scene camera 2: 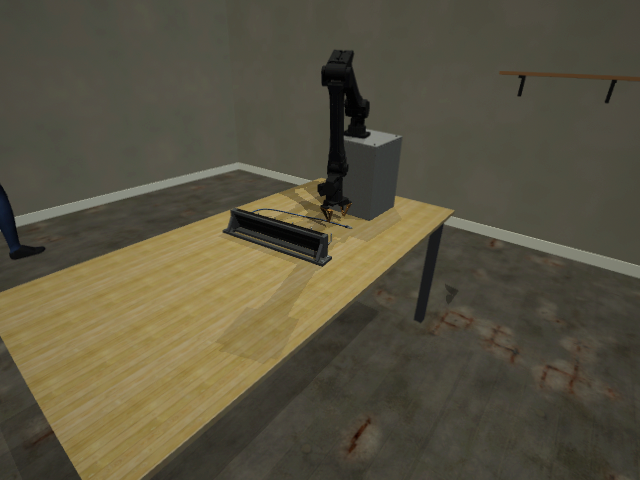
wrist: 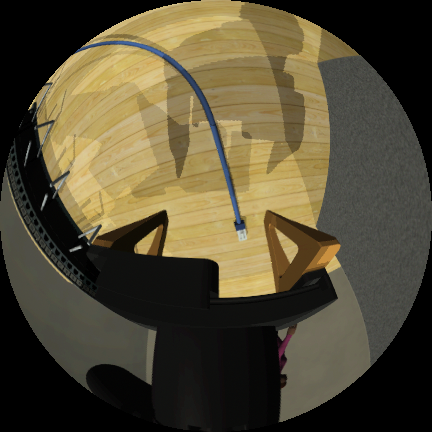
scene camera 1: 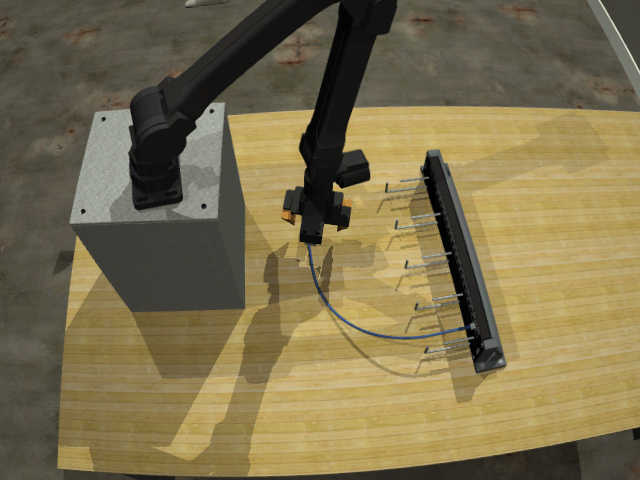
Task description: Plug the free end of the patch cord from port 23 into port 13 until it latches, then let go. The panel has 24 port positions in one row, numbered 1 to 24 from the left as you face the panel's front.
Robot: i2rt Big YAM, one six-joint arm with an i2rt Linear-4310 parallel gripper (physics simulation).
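Places are measured from the arm's base along level axes (x down, y right, z back), in millimetres.
Pixels of known places: gripper, fingertip midpoint: [scene camera 2: 336, 219] [wrist: 215, 215]; arm's base, link origin: [scene camera 2: 356, 135] [scene camera 1: 156, 178].
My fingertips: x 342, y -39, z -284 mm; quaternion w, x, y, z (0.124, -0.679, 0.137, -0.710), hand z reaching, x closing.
For each thing: its top centre in the pictures, then the offset to it from my fingertips. Level surfaces: height alone.
- black panel, top centre: [scene camera 1: 449, 241] [scene camera 2: 280, 219] dz -257, dx -64, dy +136 mm
- free plug, top centre: [wrist: 241, 234] [scene camera 2: 349, 225] dz +15, dx +25, dy -61 mm
- table, surface height: dx +36 mm
A blue patch cord [scene camera 1: 403, 337] [wrist: 200, 97] curves from the near end of the black panel [scene camera 1: 467, 258] [scene camera 2: 279, 232] [wrist: 55, 220] across the wooden table. Its other end is plugged in near that end; the port number cannot be read. The free plug [scene camera 2: 349, 227] [wrist: 241, 232], clear-tipped with a blue boot, lies at the table; my gripper hides it in scene camera 1. My gripper [scene camera 1: 316, 227] [scene camera 2: 337, 217] [wrist: 215, 215] is open and points down above the plug. In the wrist view the plug shows between the orange fingers, nearer the right one, touching neither.
Several thin metal cable guides [scene camera 1: 407, 190] stick out from the panel's front toward the arm. The grey pedestal [scene camera 1: 180, 263] [scene camera 2: 361, 180] [wrist: 370, 150] bearing the arm stands on the table [scene camera 1: 558, 320]. A person's leg [scene camera 2: 7, 222] shows at the left edge in scene camera 2.
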